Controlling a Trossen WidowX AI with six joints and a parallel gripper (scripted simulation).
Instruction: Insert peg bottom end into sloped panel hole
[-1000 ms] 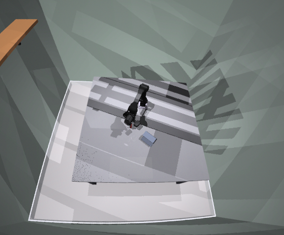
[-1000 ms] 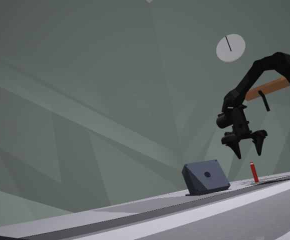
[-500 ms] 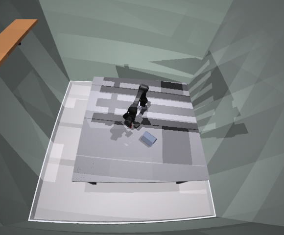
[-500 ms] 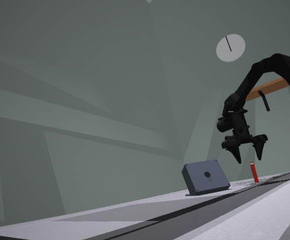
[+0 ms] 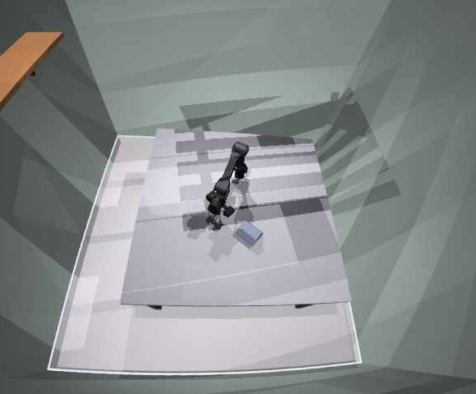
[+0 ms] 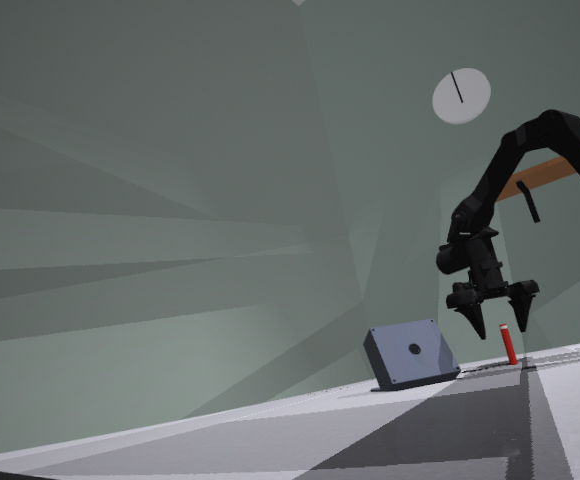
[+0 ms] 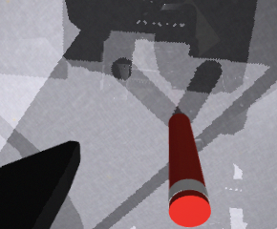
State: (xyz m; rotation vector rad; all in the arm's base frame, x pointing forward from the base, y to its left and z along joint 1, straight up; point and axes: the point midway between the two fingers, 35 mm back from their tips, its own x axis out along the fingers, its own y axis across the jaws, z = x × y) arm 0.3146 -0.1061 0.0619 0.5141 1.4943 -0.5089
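The round red peg is right at my gripper tip. Round my gripper tip: dark sloped panel (10 cm ahead, 21 cm to the left, 1 cm below).
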